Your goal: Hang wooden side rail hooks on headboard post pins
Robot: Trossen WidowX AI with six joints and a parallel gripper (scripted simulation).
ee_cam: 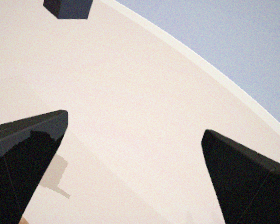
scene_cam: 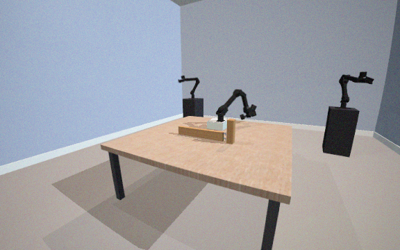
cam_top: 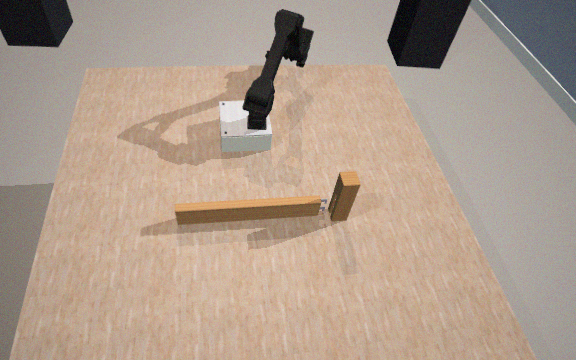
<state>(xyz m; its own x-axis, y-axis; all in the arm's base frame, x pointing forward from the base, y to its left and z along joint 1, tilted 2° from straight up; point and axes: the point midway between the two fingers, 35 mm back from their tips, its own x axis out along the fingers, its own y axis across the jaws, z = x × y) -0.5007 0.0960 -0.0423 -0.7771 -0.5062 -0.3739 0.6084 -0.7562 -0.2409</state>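
Right now my gripper tip is 850 mm short of the headboard post, 170 mm to the right of it and 40 mm below it.
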